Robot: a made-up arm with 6 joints.
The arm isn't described. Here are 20 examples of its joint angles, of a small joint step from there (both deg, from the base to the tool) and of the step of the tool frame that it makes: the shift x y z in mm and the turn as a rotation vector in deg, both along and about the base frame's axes.
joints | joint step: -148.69 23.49 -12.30 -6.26 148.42 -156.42 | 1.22 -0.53 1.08 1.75 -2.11 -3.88
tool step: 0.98 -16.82 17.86 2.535 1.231 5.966
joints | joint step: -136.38 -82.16 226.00 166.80 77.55 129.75 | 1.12 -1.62 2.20 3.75 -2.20 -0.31
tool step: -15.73 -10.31 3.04 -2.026 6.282 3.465
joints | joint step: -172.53 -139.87 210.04 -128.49 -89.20 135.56 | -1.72 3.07 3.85 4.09 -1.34 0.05
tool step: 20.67 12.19 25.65 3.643 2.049 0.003
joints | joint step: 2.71 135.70 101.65 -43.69 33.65 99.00 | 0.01 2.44 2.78 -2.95 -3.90 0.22
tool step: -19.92 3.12 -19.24 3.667 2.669 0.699
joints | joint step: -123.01 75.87 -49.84 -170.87 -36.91 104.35 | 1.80 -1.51 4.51 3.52 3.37 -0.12
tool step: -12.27 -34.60 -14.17 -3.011 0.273 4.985
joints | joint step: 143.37 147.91 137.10 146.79 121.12 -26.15 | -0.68 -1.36 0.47 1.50 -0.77 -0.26
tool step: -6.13 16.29 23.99 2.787 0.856 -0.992
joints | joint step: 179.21 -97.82 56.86 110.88 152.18 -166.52 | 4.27 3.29 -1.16 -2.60 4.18 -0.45
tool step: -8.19 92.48 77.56 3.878 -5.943 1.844
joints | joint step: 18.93 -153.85 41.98 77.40 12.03 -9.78 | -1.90 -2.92 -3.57 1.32 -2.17 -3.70
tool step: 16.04 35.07 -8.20 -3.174 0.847 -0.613
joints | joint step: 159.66 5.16 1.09 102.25 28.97 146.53 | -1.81 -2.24 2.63 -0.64 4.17 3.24
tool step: 36.98 7.66 50.33 3.917 4.528 2.677
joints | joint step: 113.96 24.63 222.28 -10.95 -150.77 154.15 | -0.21 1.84 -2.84 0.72 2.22 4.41
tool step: -3.85 6.82 34.89 -0.896 -3.137 -2.743
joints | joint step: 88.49 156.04 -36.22 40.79 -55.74 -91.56 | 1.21 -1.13 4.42 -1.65 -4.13 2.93
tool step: 8.58 10.97 -47.60 0.793 0.025 1.965
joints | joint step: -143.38 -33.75 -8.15 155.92 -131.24 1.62 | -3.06 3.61 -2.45 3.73 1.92 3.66
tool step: -59.93 -34.30 -38.29 5.559 -6.964 -5.296
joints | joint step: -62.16 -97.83 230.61 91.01 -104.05 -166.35 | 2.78 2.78 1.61 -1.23 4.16 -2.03
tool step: -9.95 3.37 19.82 0.731 -2.921 5.883
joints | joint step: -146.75 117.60 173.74 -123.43 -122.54 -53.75 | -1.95 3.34 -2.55 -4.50 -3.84 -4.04
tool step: -31.84 10.64 -71.49 5.699 -3.913 2.857
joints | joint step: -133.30 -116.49 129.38 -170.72 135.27 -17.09 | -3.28 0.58 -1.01 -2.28 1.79 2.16
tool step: 38.81 -28.79 11.02 2.887 -2.168 -7.277
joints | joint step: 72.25 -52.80 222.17 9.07 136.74 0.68 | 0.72 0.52 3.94 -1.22 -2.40 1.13
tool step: 16.19 32.71 9.20 0.842 -1.199 -1.425
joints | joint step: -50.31 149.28 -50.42 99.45 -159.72 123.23 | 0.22 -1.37 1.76 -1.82 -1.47 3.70
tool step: 2.27 -9.40 -23.71 -4.532 2.125 3.428
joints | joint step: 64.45 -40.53 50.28 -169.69 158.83 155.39 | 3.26 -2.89 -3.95 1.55 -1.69 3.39
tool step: 15.04 -24.81 -21.84 -0.317 -1.588 4.845
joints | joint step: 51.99 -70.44 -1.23 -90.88 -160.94 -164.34 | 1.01 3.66 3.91 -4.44 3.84 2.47
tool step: 4.97 11.56 39.41 4.396 4.208 5.950
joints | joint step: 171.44 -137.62 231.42 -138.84 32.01 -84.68 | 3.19 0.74 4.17 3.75 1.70 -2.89
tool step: 11.05 -4.19 34.67 1.257 3.128 0.677
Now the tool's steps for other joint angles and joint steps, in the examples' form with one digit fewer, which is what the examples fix.
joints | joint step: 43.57 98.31 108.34 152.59 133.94 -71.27 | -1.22 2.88 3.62 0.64 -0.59 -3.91
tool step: 12.9 -21.4 -25.6 -2.05 -1.88 -4.56
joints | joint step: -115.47 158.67 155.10 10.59 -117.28 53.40 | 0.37 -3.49 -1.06 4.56 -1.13 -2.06
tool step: -9.2 -36.3 47.5 0.83 5.80 -1.43
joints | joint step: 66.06 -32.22 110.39 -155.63 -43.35 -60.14 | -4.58 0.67 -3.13 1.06 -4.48 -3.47
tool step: -34.5 63.0 32.5 -2.33 -2.96 -6.91
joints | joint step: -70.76 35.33 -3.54 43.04 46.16 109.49 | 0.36 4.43 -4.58 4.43 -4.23 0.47
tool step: 7.6 12.1 -98.7 9.19 9.28 1.28
